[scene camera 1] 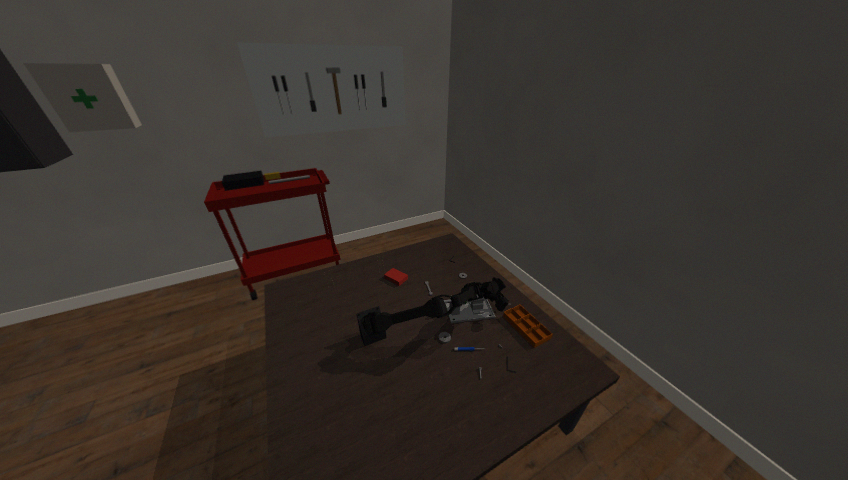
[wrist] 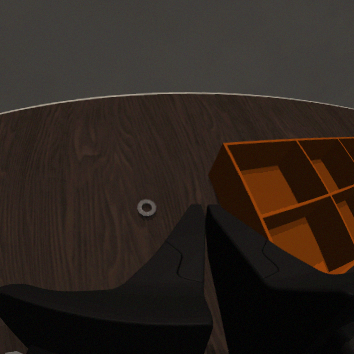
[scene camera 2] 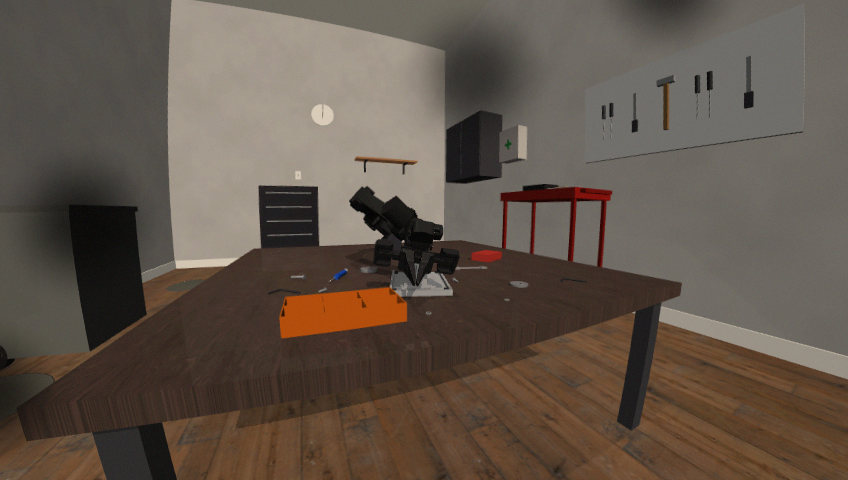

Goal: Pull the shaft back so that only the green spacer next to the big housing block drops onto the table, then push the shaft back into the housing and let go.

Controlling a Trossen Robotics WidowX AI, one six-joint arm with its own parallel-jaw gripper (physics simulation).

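Places are measured from the arm's base along level axes (x left, y back, z up), in millimetres.
Pixels of known places: gripper, between the fingertips: (scene camera 1: 507, 300) (wrist: 202, 213) (scene camera 2: 416, 284); arm's base, origin of its link: (scene camera 1: 369, 322) (scene camera 2: 389, 232).
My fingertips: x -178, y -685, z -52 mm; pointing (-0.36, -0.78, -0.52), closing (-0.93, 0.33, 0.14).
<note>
Ahead of a thing's pixels: the offset from my fingertips to its middle.
My gripper (scene camera 1: 503, 306) (scene camera 2: 417, 283) (wrist: 202, 213) is shut, with its fingertips together and no part seen between them. It points down over the light grey base plate (scene camera 1: 470, 320) (scene camera 2: 434, 292), at the side of the plate near the orange tray. A grey block (scene camera 1: 477, 305), part of the fixture on the plate, shows beside the gripper in scene camera 1. In scene camera 2 the fingers cover much of the fixture. The shaft and the green spacer cannot be made out in these views.
An orange compartment tray @(dz -34, dx -143, dy +10 mm) (scene camera 1: 527, 325) (scene camera 2: 342, 313) (wrist: 263, 215) stands close to the plate. A small grey ring @(dz -51, dx +12, dy -33 mm) (wrist: 140, 208) lies left of the fingertips in the wrist view. A blue screwdriver @(dz -44, dx -107, dy +326 mm) (scene camera 1: 465, 349) (scene camera 2: 340, 274) and a red box @(dz -36, dx +512, dy +404 mm) (scene camera 1: 396, 276) (scene camera 2: 486, 255) lie farther off.
</note>
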